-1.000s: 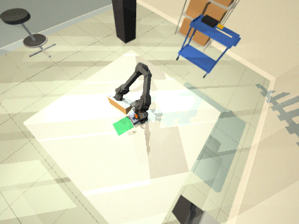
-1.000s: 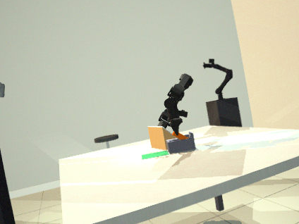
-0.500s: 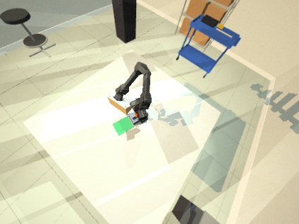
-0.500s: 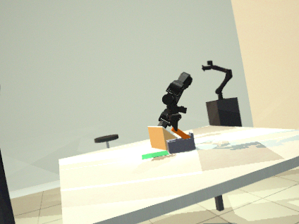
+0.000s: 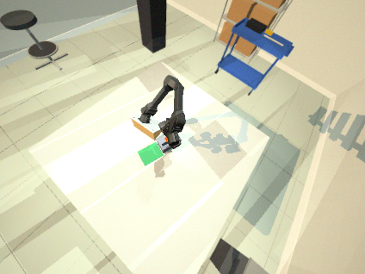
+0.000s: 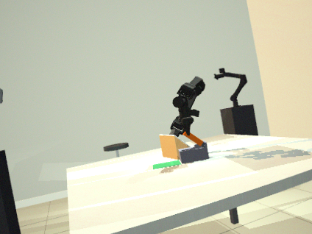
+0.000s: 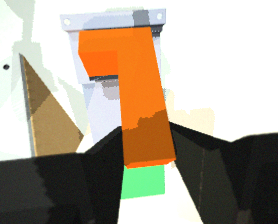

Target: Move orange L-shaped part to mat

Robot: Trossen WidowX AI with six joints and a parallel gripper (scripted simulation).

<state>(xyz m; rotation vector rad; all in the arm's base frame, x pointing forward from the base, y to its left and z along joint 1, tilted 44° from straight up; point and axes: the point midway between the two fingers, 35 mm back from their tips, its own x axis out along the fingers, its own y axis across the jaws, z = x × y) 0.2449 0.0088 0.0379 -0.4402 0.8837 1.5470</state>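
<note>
Now: gripper tip 4 cm past the green mat, 14 cm to the left of it and 15 cm above it. Round my gripper tip: orange L-shaped part 1 cm behind, 4 cm to the left, 3 cm below.
</note>
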